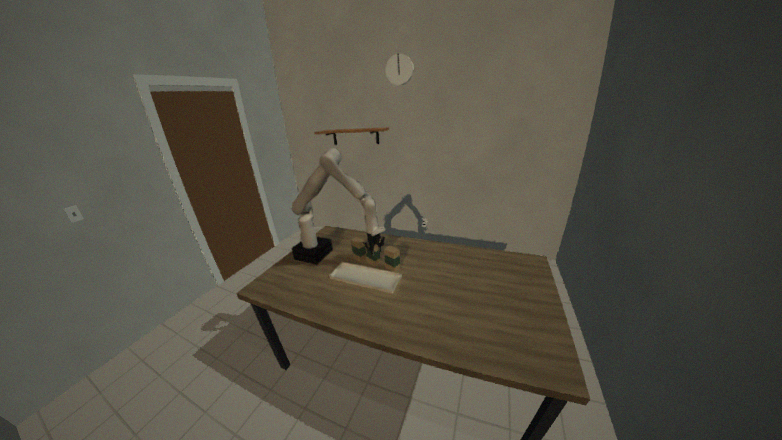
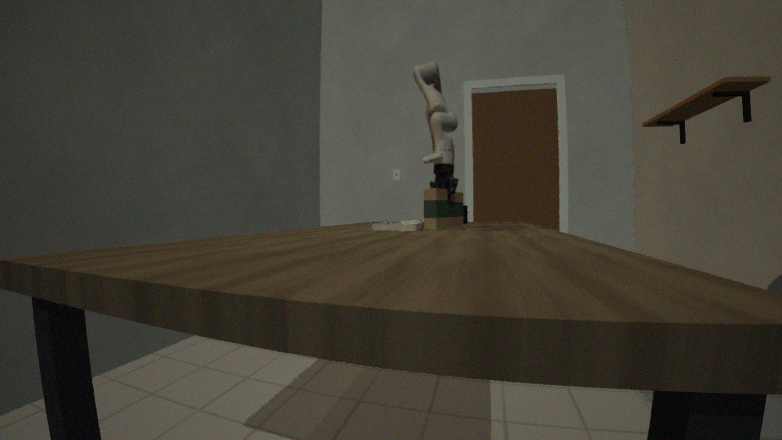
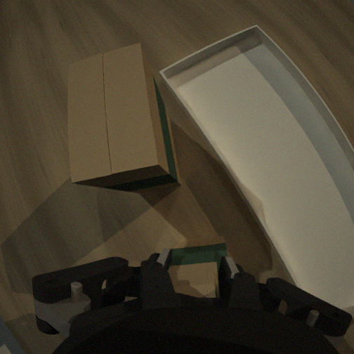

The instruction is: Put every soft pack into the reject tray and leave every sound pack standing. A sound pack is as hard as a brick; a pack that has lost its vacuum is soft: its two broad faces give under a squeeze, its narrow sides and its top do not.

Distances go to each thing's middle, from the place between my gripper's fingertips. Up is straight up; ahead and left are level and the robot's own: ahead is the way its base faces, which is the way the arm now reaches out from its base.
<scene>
Right now my hand is 4 cm past the white reject tray (image 1: 377, 279), 14 cm to the left of it and 7 cm above it.
</scene>
